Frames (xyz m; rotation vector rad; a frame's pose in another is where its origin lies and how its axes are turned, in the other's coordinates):
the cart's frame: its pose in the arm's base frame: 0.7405 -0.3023 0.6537 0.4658 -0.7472 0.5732
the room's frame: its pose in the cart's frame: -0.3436 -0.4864 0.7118 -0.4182 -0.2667 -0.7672
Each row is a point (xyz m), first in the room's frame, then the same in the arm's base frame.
Working: the room's frame: its pose in the arm's base frame: 0.4905 -1.1887 0.7680 0.4010 -0.8437 -0.3663

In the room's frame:
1: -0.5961 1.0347 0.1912
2: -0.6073 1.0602 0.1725
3: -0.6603 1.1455 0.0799
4: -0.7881 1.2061 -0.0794
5: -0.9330 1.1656 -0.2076
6: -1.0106 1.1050 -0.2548
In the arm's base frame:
1: 0.1353 -0.0554 0.9957
2: 0.1468 -0.0245 0.9895
3: 0.1993 0.0919 0.9409
4: 0.2542 0.2345 0.7925
5: 0.2590 0.2916 0.6033
6: 0.2389 0.2844 0.4962

